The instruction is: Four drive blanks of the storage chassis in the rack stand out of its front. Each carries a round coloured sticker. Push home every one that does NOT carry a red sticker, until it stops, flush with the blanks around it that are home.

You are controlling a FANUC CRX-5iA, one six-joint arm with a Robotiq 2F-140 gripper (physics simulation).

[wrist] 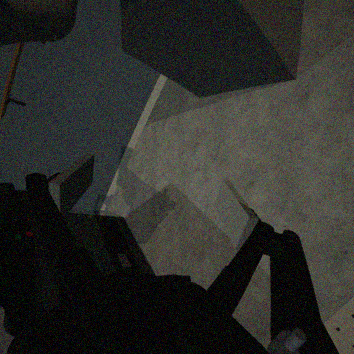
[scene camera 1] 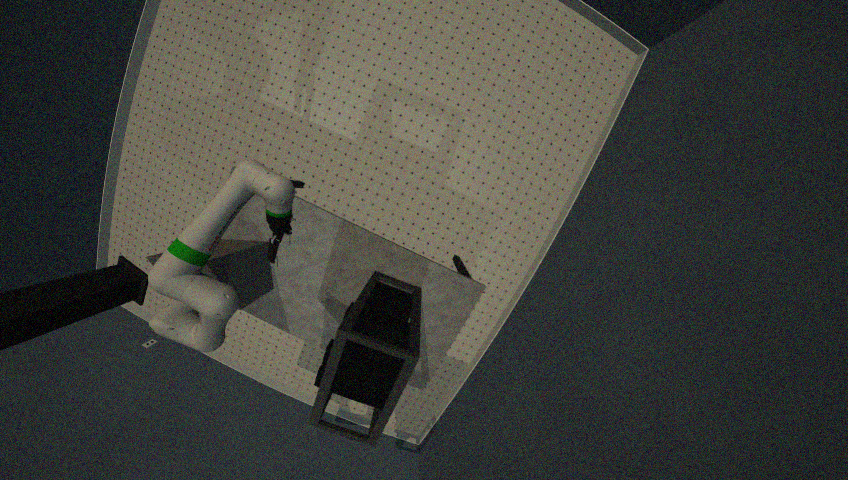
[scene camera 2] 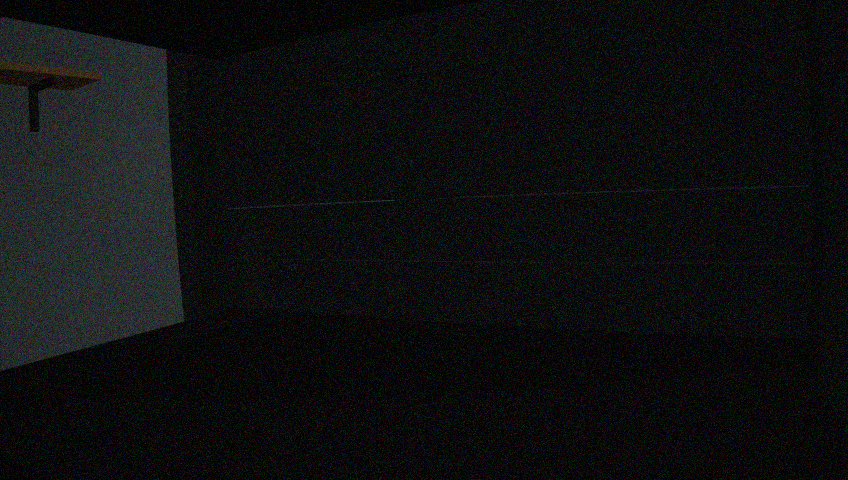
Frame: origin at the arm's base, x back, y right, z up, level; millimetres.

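Where they show: gripper, fingertip midpoint: (wrist: 157, 180) (scene camera 1: 280, 254).
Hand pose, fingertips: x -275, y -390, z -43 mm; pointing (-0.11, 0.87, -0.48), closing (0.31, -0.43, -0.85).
Observation:
After its pixels a point has its place.
The rack (scene camera 1: 380, 346) @[y -479, x -832, z 255 mm] is a dark open frame standing at the lower middle of scene camera 1, with black equipment inside. The chassis front, its drive blanks and their stickers cannot be made out in any view; sticker colours and how far blanks stand out are hidden or too dark. My gripper (scene camera 1: 273, 252) @[y -390, x -275, z -43 mm] (wrist: 157, 180) @[y -390, x -275, z -43 mm] is open and empty, its two fingers wide apart in the wrist view. It hangs above the grey mat (scene camera 1: 303, 255) @[y -282, x -269, z -351 mm] (wrist: 280, 135) @[y -288, x -159, z -351 mm], left of the rack and well apart from it in scene camera 1.
A dark angular block (scene camera 1: 246, 276) @[y -102, x -114, z -140 mm] (wrist: 200, 45) @[y -121, x -102, z -164 mm] lies beside the arm. The pale perforated table (scene camera 1: 386, 178) surrounds the mat. A small dark object (scene camera 1: 461, 265) lies near the mat's far right corner. A black beam (scene camera 1: 71, 302) comes in from the left. Scene camera 2 shows a wall shelf (scene camera 2: 53, 77).

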